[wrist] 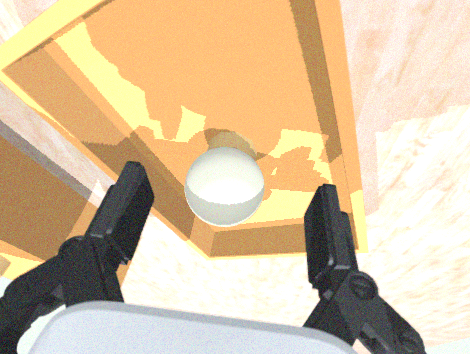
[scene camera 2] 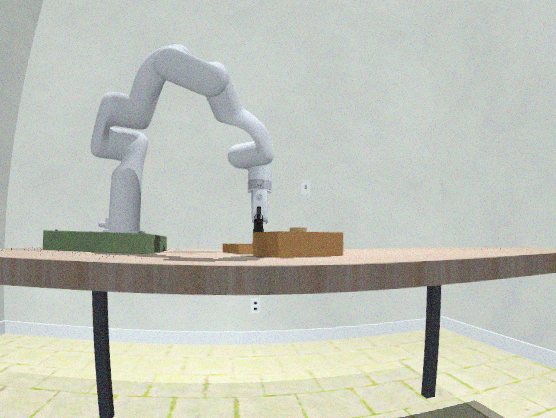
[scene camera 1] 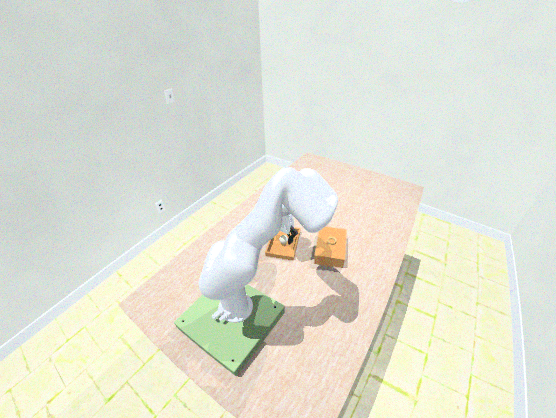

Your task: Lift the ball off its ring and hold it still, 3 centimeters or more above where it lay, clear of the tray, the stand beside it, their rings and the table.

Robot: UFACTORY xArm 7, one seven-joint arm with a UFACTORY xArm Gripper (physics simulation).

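Frame: origin at the arm's base, x ahead, y left, z up, level; millimetres.
Seen in the pictures: gripper, fingertip midpoint: [wrist: 229, 189] [scene camera 1: 283, 238]; arm's base, link origin: [scene camera 2: 123, 233] [scene camera 1: 236, 307].
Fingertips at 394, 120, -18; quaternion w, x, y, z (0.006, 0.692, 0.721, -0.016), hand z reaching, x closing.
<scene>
Pixels of each thing's top centre, then the offset from my fingertips to it, as dx, dy, dz.
- pale ball, top centre: [wrist: 217, 221] [scene camera 1: 283, 236] +1, -3, +19
- orange tray, top centre: [wrist: 225, 183] [scene camera 2: 258, 244] [scene camera 1: 283, 239] +1, -3, -5
The pale ball [wrist: 225, 186] [scene camera 1: 283, 240] sits on its ring [wrist: 233, 141] in the orange tray [wrist: 359, 217] [scene camera 1: 280, 256] [scene camera 2: 237, 248]. The ring is mostly hidden under the ball. My gripper [wrist: 229, 189] [scene camera 2: 258, 226] is open and points down, with nothing held. In the wrist view its black fingers stand left and right of the ball, with a gap on each side. In scene camera 2 the fingers are low behind the stand [scene camera 2: 300, 245] [scene camera 1: 330, 260] [wrist: 35, 185], which hides their tips. The ball does not show in that view.
The orange stand is a block beside the tray, taller than the tray, with a ring [scene camera 1: 332, 244] [scene camera 2: 298, 230] on top. The tray's walls rise around the ball. The green base plate [scene camera 1: 215, 345] [scene camera 2: 95, 242] bears the arm on the wooden table [scene camera 1: 375, 215] [scene camera 2: 200, 277].
</scene>
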